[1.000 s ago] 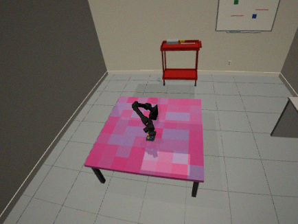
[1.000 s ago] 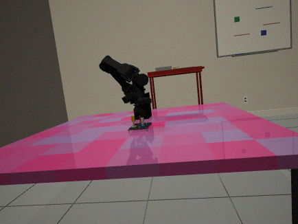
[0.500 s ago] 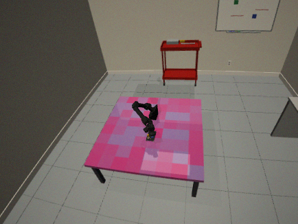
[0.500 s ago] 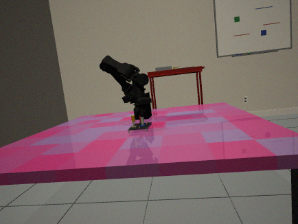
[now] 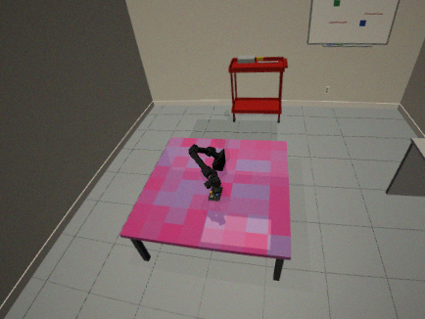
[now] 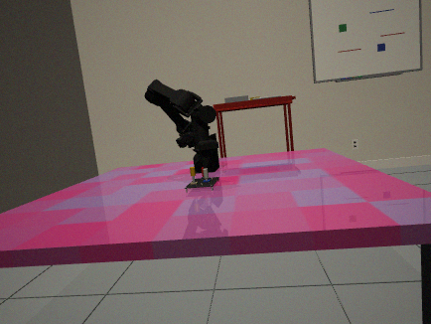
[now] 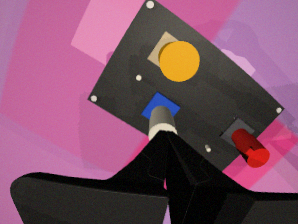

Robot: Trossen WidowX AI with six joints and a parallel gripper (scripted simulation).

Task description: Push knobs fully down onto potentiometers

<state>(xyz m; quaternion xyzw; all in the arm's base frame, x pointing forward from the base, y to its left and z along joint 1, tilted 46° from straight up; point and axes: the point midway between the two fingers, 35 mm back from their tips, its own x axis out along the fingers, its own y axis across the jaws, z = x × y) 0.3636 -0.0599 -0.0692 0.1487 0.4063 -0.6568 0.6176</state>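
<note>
Right now the red knob is 70 mm behind my gripper tip, 20 mm below it and 10 mm to the right of it.
</note>
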